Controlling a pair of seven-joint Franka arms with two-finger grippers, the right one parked.
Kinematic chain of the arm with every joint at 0, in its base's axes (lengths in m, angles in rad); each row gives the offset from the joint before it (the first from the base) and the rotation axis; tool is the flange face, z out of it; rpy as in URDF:
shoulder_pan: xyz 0 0 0.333 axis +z
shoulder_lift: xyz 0 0 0 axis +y
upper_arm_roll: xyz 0 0 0.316 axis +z
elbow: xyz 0.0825 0 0 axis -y
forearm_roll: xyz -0.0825 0 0.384 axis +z
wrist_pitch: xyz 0 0 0 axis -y
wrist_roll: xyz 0.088 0 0 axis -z
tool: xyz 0 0 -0.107 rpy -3.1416 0 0
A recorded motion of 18 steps. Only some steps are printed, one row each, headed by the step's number.
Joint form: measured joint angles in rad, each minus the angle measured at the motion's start. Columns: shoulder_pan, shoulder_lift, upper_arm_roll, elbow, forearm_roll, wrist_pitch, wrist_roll.
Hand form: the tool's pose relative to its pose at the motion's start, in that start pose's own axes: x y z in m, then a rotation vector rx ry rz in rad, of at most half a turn. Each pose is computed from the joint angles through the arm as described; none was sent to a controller.
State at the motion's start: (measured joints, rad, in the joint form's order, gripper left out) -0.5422 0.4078 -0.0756 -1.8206 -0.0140 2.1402 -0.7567
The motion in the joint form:
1: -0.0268 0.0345 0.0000 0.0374 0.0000 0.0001 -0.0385
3: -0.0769 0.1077 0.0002 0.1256 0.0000 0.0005 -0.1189
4: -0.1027 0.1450 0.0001 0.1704 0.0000 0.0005 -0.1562
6: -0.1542 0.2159 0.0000 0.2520 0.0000 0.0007 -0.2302
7: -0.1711 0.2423 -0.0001 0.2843 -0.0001 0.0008 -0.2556
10: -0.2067 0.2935 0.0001 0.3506 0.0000 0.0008 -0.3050
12: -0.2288 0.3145 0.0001 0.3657 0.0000 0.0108 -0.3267
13: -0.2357 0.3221 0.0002 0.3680 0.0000 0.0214 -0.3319
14: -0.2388 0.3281 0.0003 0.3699 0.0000 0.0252 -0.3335
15: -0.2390 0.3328 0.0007 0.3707 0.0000 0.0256 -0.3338
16: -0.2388 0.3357 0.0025 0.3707 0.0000 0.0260 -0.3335
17: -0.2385 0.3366 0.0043 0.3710 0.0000 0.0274 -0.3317
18: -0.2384 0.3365 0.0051 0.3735 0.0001 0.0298 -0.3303
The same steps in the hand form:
1: -0.0043 0.0188 0.0056 -0.0015 0.0013 -0.0127
3: -0.0113 0.0566 0.0145 -0.0122 0.0093 -0.0453
4: -0.0164 0.0757 0.0197 -0.0177 0.0126 -0.0580
6: -0.0301 0.1118 0.0324 -0.0256 0.0159 -0.0831
7: -0.0345 0.1243 0.0365 -0.0305 0.0179 -0.0926
10: -0.0450 0.1497 0.0434 -0.0426 0.0234 -0.1087
12: -0.0552 0.1615 0.0514 -0.0453 0.0244 -0.1094
13: -0.0583 0.1652 0.0551 -0.0496 0.0268 -0.1083
14: -0.0595 0.1669 0.0583 -0.0493 0.0264 -0.1072
15: -0.0593 0.1668 0.0613 -0.0462 0.0246 -0.1079
16: -0.0582 0.1660 0.0633 -0.0436 0.0242 -0.1093
17: -0.0570 0.1654 0.0637 -0.0438 0.0257 -0.1092
18: -0.0561 0.1658 0.0622 -0.0478 0.0288 -0.1085

